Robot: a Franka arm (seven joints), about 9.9 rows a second.
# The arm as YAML. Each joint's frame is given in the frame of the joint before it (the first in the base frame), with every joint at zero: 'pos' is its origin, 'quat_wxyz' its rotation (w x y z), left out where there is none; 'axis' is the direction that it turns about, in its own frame. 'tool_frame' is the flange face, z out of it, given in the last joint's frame.
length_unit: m
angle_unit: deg
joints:
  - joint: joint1
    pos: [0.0, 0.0, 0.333]
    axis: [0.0, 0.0, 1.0]
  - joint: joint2
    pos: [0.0, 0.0, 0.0]
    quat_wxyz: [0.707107, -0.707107, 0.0, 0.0]
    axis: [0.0, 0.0, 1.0]
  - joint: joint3
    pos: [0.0, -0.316, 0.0]
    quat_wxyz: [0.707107, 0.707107, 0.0, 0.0]
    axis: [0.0, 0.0, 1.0]
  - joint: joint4
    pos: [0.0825, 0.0, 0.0]
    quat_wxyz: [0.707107, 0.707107, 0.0, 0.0]
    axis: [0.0, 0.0, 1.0]
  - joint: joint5
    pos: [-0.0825, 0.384, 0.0]
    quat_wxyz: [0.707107, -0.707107, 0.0, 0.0]
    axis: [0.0, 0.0, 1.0]
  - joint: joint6
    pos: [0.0, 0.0, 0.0]
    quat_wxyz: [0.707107, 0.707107, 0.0, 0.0]
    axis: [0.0, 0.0, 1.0]
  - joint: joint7
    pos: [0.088, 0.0, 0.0]
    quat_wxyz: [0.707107, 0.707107, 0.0, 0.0]
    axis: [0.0, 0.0, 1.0]
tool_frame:
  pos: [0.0, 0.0, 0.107]
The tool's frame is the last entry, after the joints.
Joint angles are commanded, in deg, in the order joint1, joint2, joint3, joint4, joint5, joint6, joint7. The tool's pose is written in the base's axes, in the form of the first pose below.
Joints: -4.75 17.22 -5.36 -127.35 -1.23 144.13 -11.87
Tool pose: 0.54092 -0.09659 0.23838; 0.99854 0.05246 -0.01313; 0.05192 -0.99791 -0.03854; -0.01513 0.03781 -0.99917
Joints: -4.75 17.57 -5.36 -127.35 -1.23 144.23 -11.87
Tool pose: 0.54052 -0.09657 0.23519; 0.99846 0.05270 -0.01749; 0.05200 -0.99791 -0.03831; -0.01947 0.03734 -0.99911
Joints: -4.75 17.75 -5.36 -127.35 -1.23 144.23 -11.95
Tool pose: 0.54021 -0.09654 0.23348; 0.99832 0.05421 -0.02062; 0.05340 -0.99785 -0.03805; -0.02264 0.03688 -0.99906
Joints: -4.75 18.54 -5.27 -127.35 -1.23 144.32 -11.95
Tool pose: 0.53911 -0.09559 0.22606; 0.99788 0.05620 -0.03270; 0.05499 -0.99781 -0.03670; -0.03469 0.03483 -0.99879
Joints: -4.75 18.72 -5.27 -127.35 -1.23 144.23 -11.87
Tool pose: 0.53860 -0.09554 0.22422; 0.99779 0.05490 -0.03738; 0.05355 -0.99791 -0.03620; -0.03929 0.03412 -0.99865
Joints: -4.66 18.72 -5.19 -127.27 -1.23 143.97 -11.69
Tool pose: 0.53892 -0.09395 0.22432; 0.99769 0.05461 -0.04034; 0.05319 -0.99796 -0.03542; -0.04220 0.03319 -0.99856
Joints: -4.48 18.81 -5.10 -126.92 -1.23 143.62 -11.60
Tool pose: 0.54082 -0.09162 0.22518; 0.99747 0.05764 -0.04172; 0.05619 -0.99780 -0.03508; -0.04365 0.03265 -0.99851
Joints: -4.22 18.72 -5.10 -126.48 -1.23 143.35 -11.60
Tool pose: 0.54377 -0.08950 0.22848; 0.99738 0.06204 -0.03708; 0.06072 -0.99751 -0.03594; -0.03922 0.03359 -0.99867
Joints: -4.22 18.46 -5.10 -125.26 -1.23 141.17 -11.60
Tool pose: 0.54796 -0.09011 0.23577; 0.99689 0.06149 -0.04919; 0.05984 -0.99762 -0.03425; -0.05118 0.03120 -0.99820
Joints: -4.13 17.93 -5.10 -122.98 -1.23 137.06 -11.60
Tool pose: 0.55537 -0.09028 0.25025; 0.99551 0.06188 -0.07160; 0.05978 -0.99773 -0.03112; -0.07337 0.02670 -0.99695
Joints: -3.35 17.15 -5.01 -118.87 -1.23 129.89 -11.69
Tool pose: 0.56810 -0.08327 0.27646; 0.99095 0.07621 -0.11048; 0.07369 -0.99692 -0.02670; -0.11217 0.01831 -0.99352
